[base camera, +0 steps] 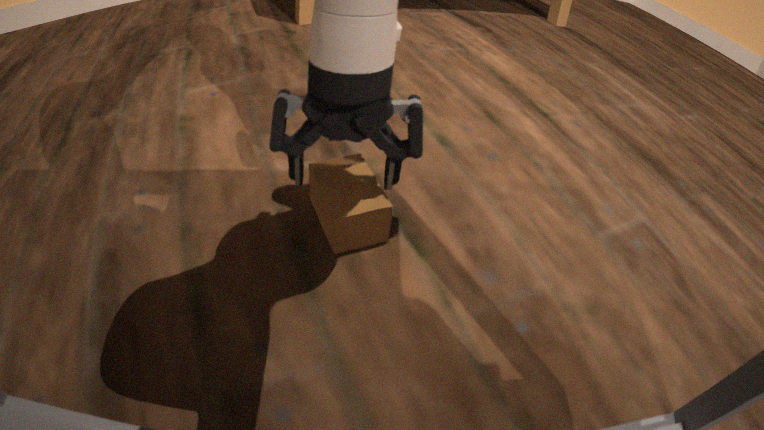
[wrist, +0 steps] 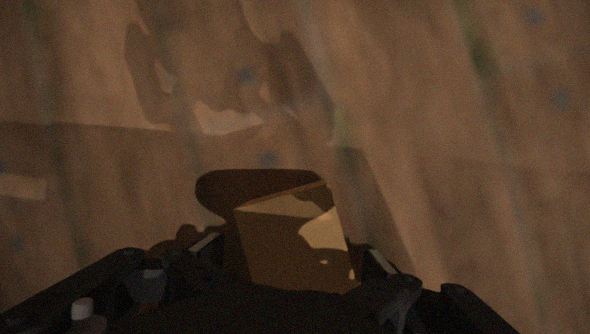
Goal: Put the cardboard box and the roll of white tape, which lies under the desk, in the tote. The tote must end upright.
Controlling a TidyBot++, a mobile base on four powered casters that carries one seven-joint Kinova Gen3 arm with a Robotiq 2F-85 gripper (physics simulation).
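Places are measured from the arm's base along level axes (x ahead, y left, z up), in centimetres.
Pixels of known places: gripper, between the fingertips: (base camera: 343, 182) (wrist: 292, 257).
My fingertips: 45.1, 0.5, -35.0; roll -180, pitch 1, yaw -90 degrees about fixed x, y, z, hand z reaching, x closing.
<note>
Behind a point stands the place of what it marks, as x, y, z.
The cardboard box (base camera: 355, 224) @(40.0, -0.9, -36.0) (wrist: 295, 245) @(45.9, 0.4, -34.7) stands on the wooden floor, partly in the arm's shadow and turned a little relative to the gripper. My gripper (base camera: 343, 184) @(45.1, 0.5, -35.0) (wrist: 292, 257) @(45.1, 0.5, -35.0) is open and points down, low at the box, with one finger to each side of the box's far part in the base camera view. In the wrist view the box shows between the two fingertips. The roll of white tape and the tote do not show in either view.
Two wooden legs (base camera: 304, 11) @(110.8, 13.6, -35.9) (base camera: 558, 12) @(140.4, -64.8, -34.6) stand at the far edge of the base camera view. A wall with a pale baseboard (base camera: 695, 33) @(201.0, -185.7, -37.1) runs along the upper right. Parts of the robot's base show at the lower corners.
</note>
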